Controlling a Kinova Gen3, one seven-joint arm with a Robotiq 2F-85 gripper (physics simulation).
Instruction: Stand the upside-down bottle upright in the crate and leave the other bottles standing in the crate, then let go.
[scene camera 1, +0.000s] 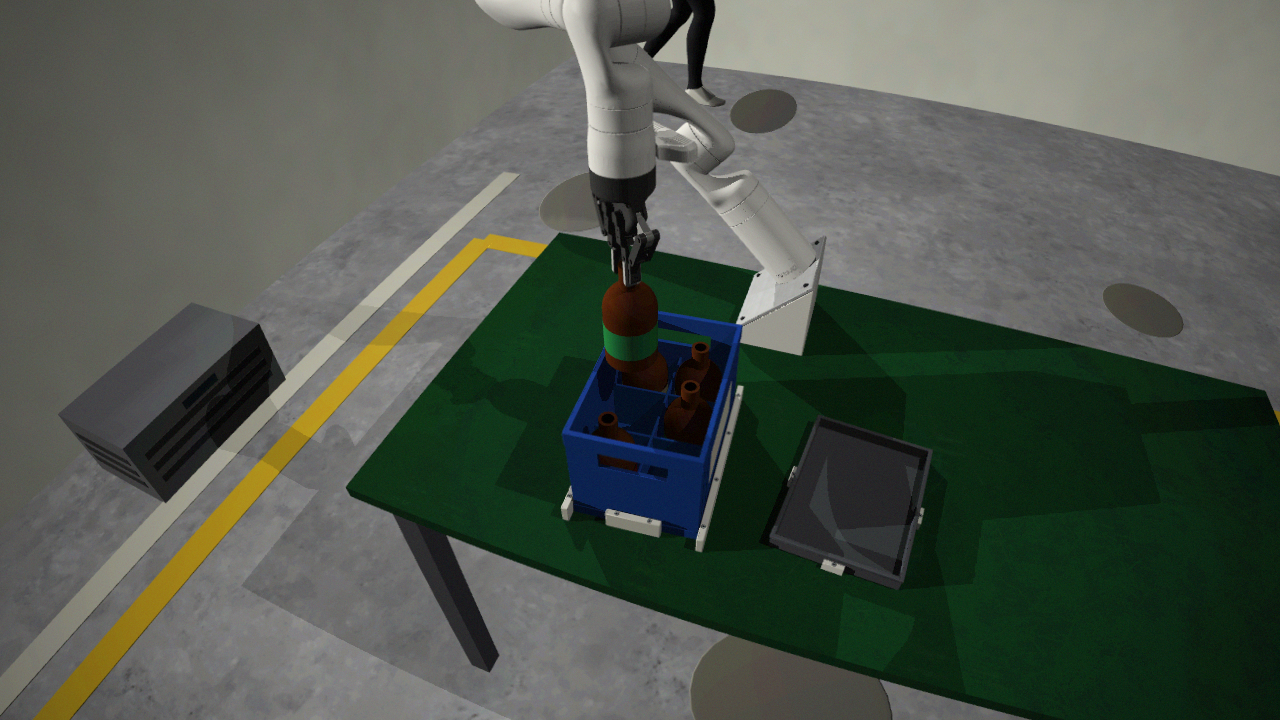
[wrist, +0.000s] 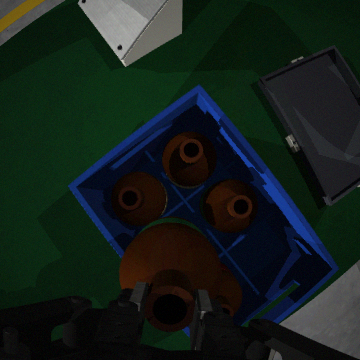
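Where they show: gripper, fingertip midpoint: (scene camera 1: 626, 277) (wrist: 169, 301); arm's base, link origin: (scene camera 1: 795, 266).
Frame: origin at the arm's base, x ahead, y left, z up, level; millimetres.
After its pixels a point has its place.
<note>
My gripper (scene camera 1: 629, 271) @(x 408, y -172, z 212 mm) (wrist: 169, 301) @(x 408, y -172, z 212 mm) is shut on the neck of a brown bottle with a green label (scene camera 1: 630, 311) @(x 434, y -158, z 180 mm) (wrist: 167, 255) @(x 388, y -159, z 194 mm). The bottle hangs upright over the left side of the blue crate (scene camera 1: 637, 494) @(x 547, y -112, z -39 mm) (wrist: 280, 192) @(x 420, y -39, z 59 mm), about over the middle-left compartment; its exact height is unclear. Other brown bottles stand neck up in the crate: one at back left (scene camera 1: 650, 371) @(x 353, y -161, z 2 mm) (wrist: 149, 206) @(x 349, y -169, z 8 mm), partly behind the held bottle in the scene view, one at back right (scene camera 1: 697, 376) @(x 346, y -89, z 8 mm) (wrist: 175, 171) @(x 331, y -118, z 3 mm), one at middle right (scene camera 1: 683, 417) @(x 431, y -84, z 7 mm) (wrist: 218, 196) @(x 387, y -92, z 7 mm), and one at front left (scene camera 1: 615, 437) @(x 507, y -157, z 19 mm) (wrist: 232, 285) @(x 495, y -141, z 1 mm), partly hidden in the wrist view.
A dark grey tray (scene camera 1: 915, 501) @(x 383, y 272, z -111 mm) (wrist: 276, 107) @(x 328, y 93, z -101 mm) lies right of the crate on the green table (scene camera 1: 1056, 447) @(x 193, y 511, z -116 mm) (wrist: 45, 120) @(x 107, y -256, z -116 mm). The white arm base (scene camera 1: 776, 313) @(x 110, y -12, z -31 mm) (wrist: 125, 25) @(x 78, y -47, z -46 mm) stands behind the crate. White strips (scene camera 1: 633, 522) @(x 559, y -115, z -91 mm) edge the crate's foot. A grey box (scene camera 1: 170, 385) is on the floor at left.
</note>
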